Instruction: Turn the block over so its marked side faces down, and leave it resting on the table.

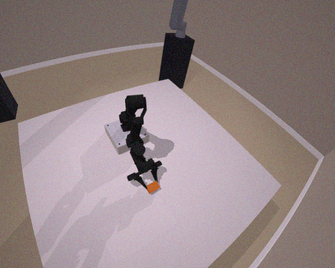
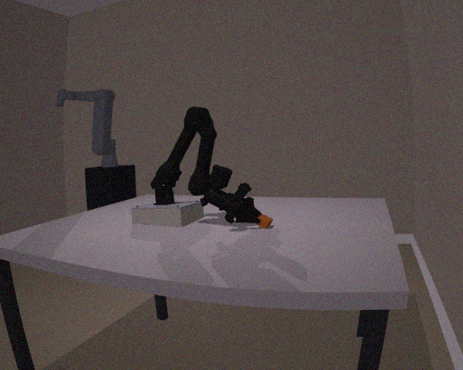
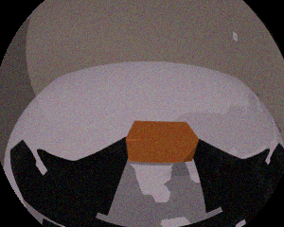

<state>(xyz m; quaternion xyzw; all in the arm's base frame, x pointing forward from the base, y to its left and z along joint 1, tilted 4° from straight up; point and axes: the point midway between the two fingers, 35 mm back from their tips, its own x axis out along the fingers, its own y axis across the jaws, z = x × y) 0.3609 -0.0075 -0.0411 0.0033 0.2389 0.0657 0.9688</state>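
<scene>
Now: gripper tip 1 cm above the orange block.
</scene>
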